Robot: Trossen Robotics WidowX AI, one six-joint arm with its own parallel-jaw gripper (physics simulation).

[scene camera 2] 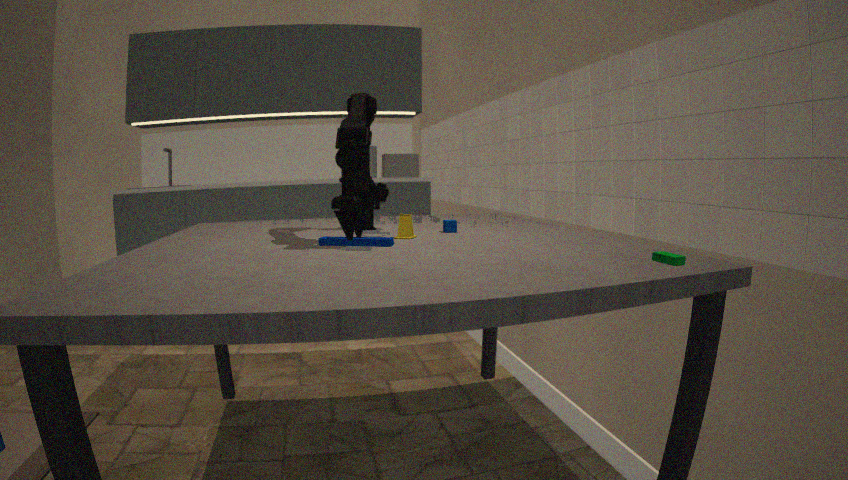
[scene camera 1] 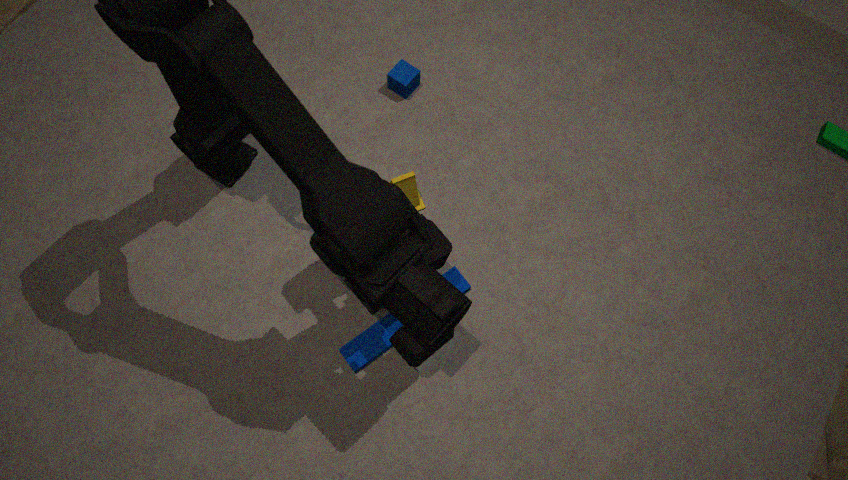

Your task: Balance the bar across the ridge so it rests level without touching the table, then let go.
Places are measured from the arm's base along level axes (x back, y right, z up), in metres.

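Pixels of known places: gripper, fingertip midpoint: (scene camera 2: 354,238); arm's base, link origin: (scene camera 2: 364,229) (scene camera 1: 226,159).
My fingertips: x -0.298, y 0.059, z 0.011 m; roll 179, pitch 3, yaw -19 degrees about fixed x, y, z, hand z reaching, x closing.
Observation:
For each thing: its top centre in the pictures, then the offset to it from my fingertips.
- blue bar, top centre: (scene camera 1: 405,317) (scene camera 2: 355,237) dx -0.029, dy +0.001, dz +0.006 m
- yellow ridge, top centre: (scene camera 1: 403,178) (scene camera 2: 405,215) dx +0.061, dy -0.138, dz +0.047 m
- small blue cube, top centre: (scene camera 1: 403,72) (scene camera 2: 449,220) dx +0.154, dy -0.287, dz +0.022 m
- green block, top centre: (scene camera 1: 844,139) (scene camera 2: 668,254) dx -0.442, dy -0.559, dz +0.006 m
The blue bar (scene camera 1: 367,344) (scene camera 2: 377,242) lies flat on the table (scene camera 1: 595,309) (scene camera 2: 368,327), apart from the ridge. In the scene camera 1 view, the gripper covers the bar's middle and both its ends show. The yellow ridge (scene camera 1: 408,190) (scene camera 2: 405,226) stands upright on the table near one end of the bar, partly hidden by the arm in the scene camera 1 view. My gripper (scene camera 1: 425,315) (scene camera 2: 354,236) points down at the bar's middle part, low over the table. It is open and holds nothing. Its fingertips are hidden from above, and their exact height beside the bar is unclear.
A small blue cube (scene camera 1: 404,79) (scene camera 2: 449,226) stands beyond the ridge. A green block (scene camera 1: 834,140) (scene camera 2: 668,258) lies far off to the right, near the table's right edge in the scene camera 2 view. The arm's shadow falls over the left part of the bar.

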